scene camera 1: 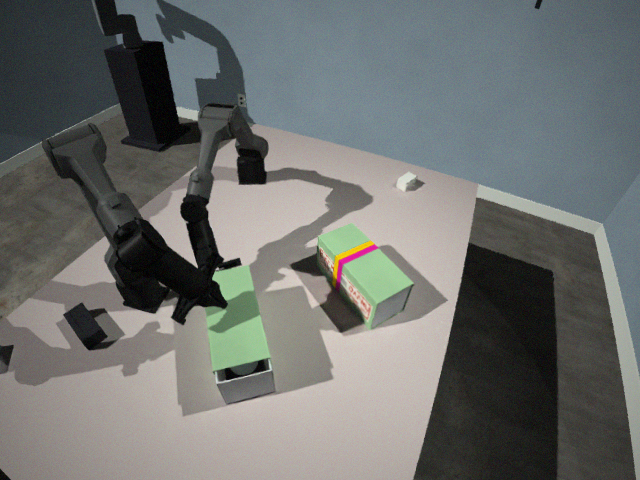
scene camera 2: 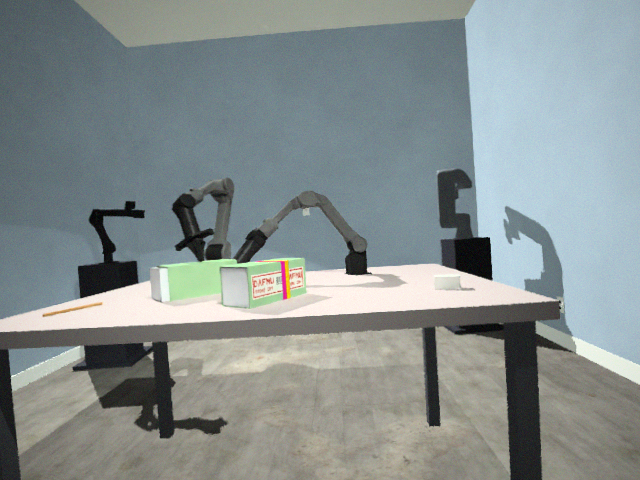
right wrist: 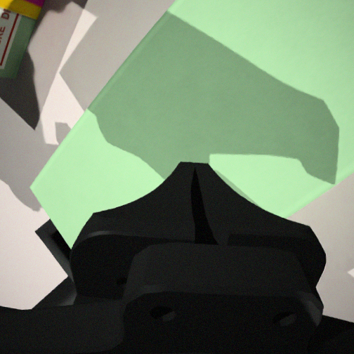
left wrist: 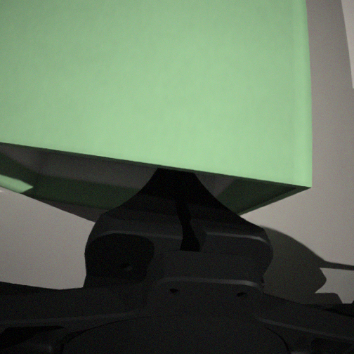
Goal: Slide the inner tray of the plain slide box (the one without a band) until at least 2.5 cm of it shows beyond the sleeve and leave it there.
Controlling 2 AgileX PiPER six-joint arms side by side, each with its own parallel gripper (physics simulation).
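The plain slide box's green sleeve lies flat. Its pale inner tray sticks out beyond the sleeve's lower end in scene camera 1, with a rounded thing partly visible inside. My left gripper is shut, its tips reaching under the top edge into the sleeve's opposite, open end; the tips are hidden in scene cameras 1 and 2. My right gripper is shut and empty, its tips at the sleeve's top near that same end. Whether they touch it is unclear.
A banded green box lies right of the plain box in scene camera 1. A small white block stands farther off. An orange stick lies at the left in scene camera 2.
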